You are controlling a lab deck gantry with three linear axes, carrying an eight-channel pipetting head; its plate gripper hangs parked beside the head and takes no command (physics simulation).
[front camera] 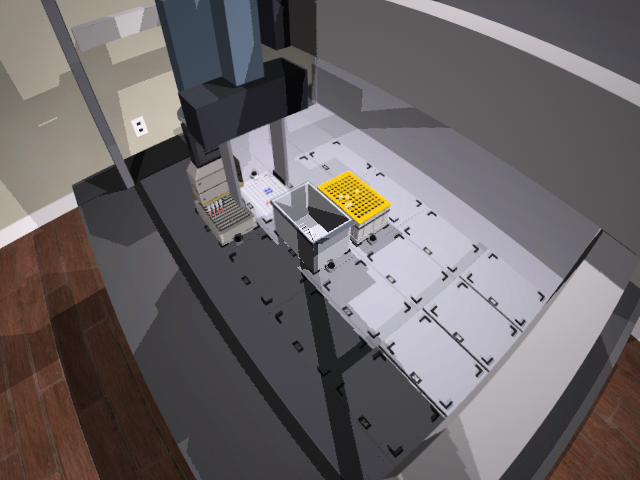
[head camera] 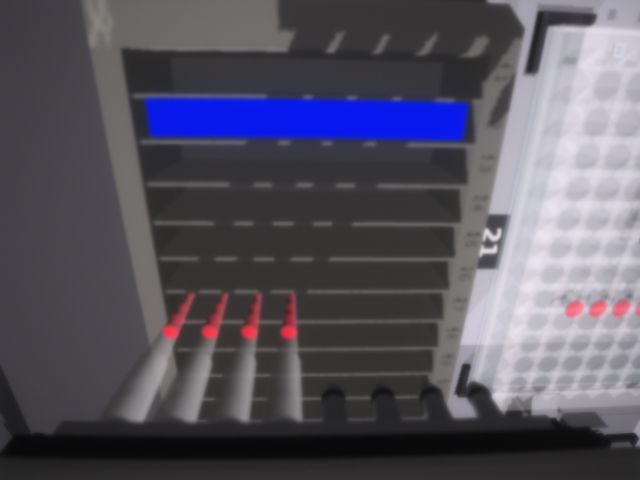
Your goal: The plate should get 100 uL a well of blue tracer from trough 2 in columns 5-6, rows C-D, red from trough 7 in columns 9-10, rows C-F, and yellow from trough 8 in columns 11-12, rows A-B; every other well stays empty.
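Observation:
The pipetting head is over the trough block. Four tips carry red at their lower ends, which line up with the trough 7 area in the head view; their depth is unclear. The other four channels are bare. Blue liquid shows in trough 2; no red or yellow surface shows in troughs 7 and 8. The plate has a blue well group and a row of red wells, cut off by the view edge. The parked plate gripper has its paddles apart, empty.
A tall open grey bin stands beside the plate, with loose white tips inside. The yellow tip rack stands behind it, with a few pale tips in its holes. Clear side walls and a corner post bound the deck.

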